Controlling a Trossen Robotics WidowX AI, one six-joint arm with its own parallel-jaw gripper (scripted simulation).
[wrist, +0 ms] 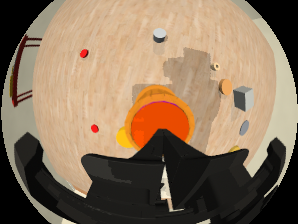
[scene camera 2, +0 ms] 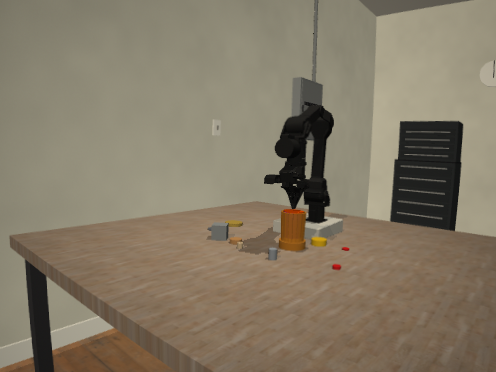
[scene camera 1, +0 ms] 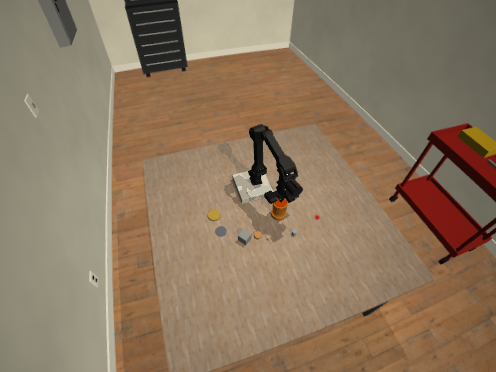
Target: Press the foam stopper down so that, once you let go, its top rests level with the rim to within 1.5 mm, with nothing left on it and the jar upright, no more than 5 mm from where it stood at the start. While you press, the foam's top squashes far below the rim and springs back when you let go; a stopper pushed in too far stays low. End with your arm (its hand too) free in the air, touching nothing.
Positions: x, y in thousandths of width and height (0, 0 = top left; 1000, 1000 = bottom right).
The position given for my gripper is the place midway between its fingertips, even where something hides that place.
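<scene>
My gripper is there in scene camera 2 (scene camera 2: 592, 560), and the wrist view shows me the gripper too (wrist: 542, 592). I can also see an orange foam stopper (wrist: 542, 511).
</scene>
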